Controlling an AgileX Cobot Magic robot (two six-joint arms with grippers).
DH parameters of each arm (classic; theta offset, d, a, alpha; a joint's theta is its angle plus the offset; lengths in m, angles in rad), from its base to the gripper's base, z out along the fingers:
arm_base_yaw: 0 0.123 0 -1.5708
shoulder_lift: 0.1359 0 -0.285 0
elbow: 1.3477 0 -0.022 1.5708
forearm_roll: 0 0.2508 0 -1.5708
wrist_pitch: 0 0 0.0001 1.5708
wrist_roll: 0 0.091 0 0
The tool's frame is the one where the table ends.
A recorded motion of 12 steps. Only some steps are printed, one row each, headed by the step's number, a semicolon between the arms.
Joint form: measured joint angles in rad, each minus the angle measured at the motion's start. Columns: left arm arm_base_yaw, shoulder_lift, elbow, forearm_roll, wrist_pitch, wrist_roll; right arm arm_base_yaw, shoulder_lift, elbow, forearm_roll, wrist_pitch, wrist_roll.
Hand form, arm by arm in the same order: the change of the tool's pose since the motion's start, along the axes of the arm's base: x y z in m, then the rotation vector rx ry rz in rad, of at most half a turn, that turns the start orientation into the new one. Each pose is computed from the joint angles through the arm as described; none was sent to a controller.
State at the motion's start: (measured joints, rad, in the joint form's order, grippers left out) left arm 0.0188 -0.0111 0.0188 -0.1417 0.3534 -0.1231; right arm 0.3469 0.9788 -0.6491 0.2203 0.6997 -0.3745
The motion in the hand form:
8: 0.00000 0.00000 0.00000 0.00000 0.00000 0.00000; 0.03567 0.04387 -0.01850 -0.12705 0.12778 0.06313
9: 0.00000 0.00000 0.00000 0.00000 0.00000 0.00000; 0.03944 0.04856 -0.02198 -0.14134 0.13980 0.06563
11: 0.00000 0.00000 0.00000 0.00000 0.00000 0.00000; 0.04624 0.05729 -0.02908 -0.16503 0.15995 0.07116
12: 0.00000 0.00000 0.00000 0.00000 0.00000 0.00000; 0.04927 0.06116 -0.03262 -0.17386 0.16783 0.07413
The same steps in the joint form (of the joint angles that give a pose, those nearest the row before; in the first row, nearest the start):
8: 0.0000 0.0000 0.0000 0.0000 0.0000 0.0000; 0.1714 0.2680 -0.1293 -0.1717 0.0143 0.1917
9: 0.0000 0.0000 0.0000 0.0000 0.0000 0.0000; 0.1850 0.2978 -0.1415 -0.1883 0.0137 0.2110
11: 0.0000 0.0000 0.0000 0.0000 0.0000 0.0000; 0.2077 0.3525 -0.1628 -0.2136 0.0091 0.2411
12: 0.0000 0.0000 0.0000 0.0000 0.0000 0.0000; 0.2165 0.3770 -0.1714 -0.2220 0.0046 0.2512

